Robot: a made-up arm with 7 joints.
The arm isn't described. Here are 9 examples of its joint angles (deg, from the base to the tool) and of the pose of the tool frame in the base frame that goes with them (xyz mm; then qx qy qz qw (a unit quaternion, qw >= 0)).
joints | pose
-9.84 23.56 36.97 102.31 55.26 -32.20 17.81 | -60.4 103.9 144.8 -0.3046 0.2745 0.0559 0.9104
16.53 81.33 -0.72 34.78 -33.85 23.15 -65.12 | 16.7 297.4 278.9 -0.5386 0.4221 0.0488 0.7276
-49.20 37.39 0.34 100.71 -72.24 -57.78 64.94 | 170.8 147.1 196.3 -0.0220 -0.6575 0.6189 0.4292
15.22 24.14 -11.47 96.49 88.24 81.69 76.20 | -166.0 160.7 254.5 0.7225 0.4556 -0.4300 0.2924
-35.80 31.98 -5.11 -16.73 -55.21 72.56 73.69 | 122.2 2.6 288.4 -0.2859 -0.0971 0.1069 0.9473
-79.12 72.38 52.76 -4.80 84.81 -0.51 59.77 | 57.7 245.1 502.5 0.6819 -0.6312 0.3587 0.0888
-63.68 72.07 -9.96 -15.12 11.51 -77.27 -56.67 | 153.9 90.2 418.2 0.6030 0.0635 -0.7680 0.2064
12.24 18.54 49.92 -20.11 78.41 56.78 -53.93 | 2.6 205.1 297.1 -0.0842 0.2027 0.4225 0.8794
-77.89 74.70 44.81 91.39 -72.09 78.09 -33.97 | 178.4 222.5 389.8 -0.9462 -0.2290 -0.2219 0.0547
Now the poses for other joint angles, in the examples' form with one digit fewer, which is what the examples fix.
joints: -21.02 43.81 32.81 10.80 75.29 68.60 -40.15
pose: 98 230 314 -0.015 0.090 0.430 0.898
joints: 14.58 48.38 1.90 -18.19 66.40 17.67 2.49
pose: 58 167 253 0.364 0.111 -0.315 0.869
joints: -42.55 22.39 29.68 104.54 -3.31 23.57 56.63
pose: 98 46 147 -0.123 0.216 0.567 0.785
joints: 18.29 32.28 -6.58 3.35 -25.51 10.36 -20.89
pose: -4 101 173 -0.615 0.166 -0.120 0.761
